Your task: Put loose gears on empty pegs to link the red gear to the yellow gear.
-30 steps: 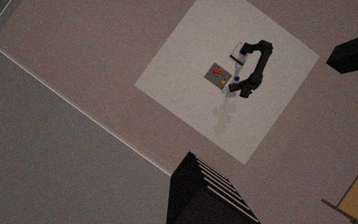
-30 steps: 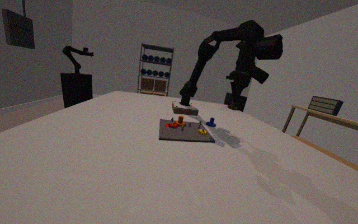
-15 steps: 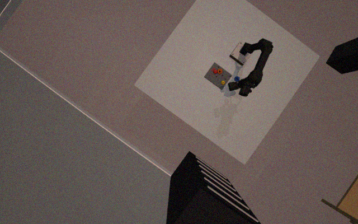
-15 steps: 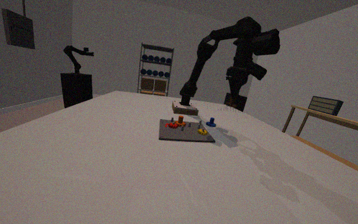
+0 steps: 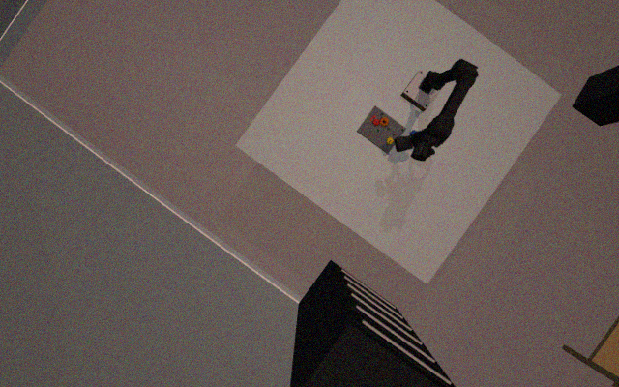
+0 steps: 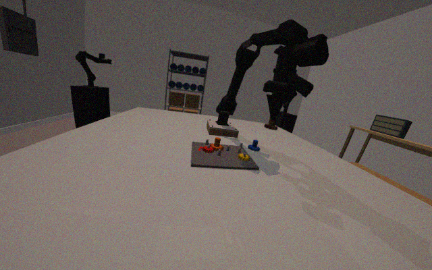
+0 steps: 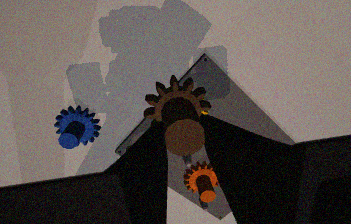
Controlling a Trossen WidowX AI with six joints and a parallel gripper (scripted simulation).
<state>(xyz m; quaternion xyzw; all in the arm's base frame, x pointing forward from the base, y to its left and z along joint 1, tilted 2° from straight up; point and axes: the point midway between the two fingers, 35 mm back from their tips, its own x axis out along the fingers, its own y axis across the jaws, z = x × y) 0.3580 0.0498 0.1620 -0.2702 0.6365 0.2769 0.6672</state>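
Right now my gripper tip is 14 cm to the left of the orange gear, 13 cm above it and 9 cm past it. Round my gripper tip: brown gear: 1 cm below; blue gear: 14 cm below, 13 cm behind, 4 cm to the left; yellow gear: 14 cm below, 6 cm to the right, 2 cm behind.
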